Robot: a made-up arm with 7 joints.
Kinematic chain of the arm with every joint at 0, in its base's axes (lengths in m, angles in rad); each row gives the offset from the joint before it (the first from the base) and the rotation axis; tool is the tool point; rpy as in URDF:
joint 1: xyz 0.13 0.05 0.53 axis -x
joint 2: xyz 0.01 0.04 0 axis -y
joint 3: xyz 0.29 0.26 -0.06 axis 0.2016 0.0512 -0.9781
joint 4: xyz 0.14 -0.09 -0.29 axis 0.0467 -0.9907 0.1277
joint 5: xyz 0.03 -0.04 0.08 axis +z
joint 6: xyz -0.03 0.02 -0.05 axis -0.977 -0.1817 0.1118
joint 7: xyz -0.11 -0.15 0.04 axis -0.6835 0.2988 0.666
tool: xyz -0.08 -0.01 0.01 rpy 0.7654 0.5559 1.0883
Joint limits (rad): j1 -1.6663..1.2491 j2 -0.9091..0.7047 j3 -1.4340..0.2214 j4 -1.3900..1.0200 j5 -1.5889..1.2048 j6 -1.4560..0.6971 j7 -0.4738..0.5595
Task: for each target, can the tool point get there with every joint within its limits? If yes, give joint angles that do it. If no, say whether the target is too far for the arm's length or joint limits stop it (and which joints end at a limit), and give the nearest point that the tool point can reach.
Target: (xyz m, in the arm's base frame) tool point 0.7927 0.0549 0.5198
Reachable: yes | joints -1.0616 0.3641 -0.3907 -0.4432 0.9929 0.0610 -0.1368
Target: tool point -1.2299 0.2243 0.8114
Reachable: no: too far | nearest point -0.1315 0.4686 0.7476 | short by 1.127 m
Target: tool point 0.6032 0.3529 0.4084
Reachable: yes | joints -0.5222 -0.3453 -0.9638 -0.7164 -0.0372 0.2493 0.1442
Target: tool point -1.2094 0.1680 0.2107
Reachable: no: too far | nearest point -0.1368 0.2188 0.0732 | short by 1.083 m
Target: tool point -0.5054 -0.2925 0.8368
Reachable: no: joint limits stop it (at a limit: joint 1, joint 2, joint 3, joint 4, joint 7) | nearest point -0.0623 -0.3448 0.4122 | short by 0.616 m
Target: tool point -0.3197 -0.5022 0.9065
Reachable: no: joint limits stop it (at a limit: joint 1, joint 2, joint 3, joint 4, joint 5, joint 7) | nearest point -0.0007 -0.4433 0.4681 | short by 0.545 m
